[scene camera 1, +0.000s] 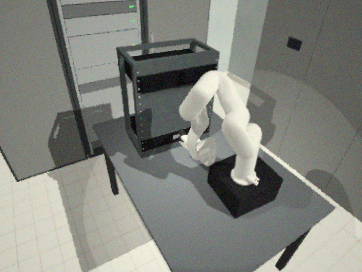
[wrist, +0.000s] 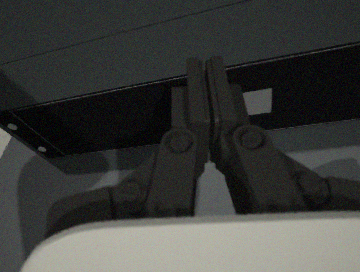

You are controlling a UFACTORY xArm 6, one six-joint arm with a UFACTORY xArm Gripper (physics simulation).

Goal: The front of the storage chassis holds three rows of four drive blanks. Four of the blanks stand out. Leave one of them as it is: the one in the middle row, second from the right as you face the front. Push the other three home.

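Note:
The storage chassis (scene camera 1: 160, 107) (wrist: 120, 45) shows as a plain dark grey front in the middle of the rack in the scene view and across the top of the wrist view, where a thin seam crosses it. Single drive blanks cannot be told apart, nor which stand out. My gripper (scene camera 1: 183, 138) (wrist: 202, 82) is shut and empty. It is low in front of the rack. In the wrist view its fingertips overlap the lower edge of the grey front, just above a black strip (wrist: 310, 85); whether they touch cannot be told. The arm hides the right part of the front in the scene view.
The rack (scene camera 1: 122, 87) stands at the back of the table (scene camera 1: 185, 215). A black bay (scene camera 1: 165, 80) lies above the grey front. The lower black strip bears a pale label (scene camera 1: 176, 136) (wrist: 260, 101). The arm's black base block (scene camera 1: 225, 192) is near the right edge.

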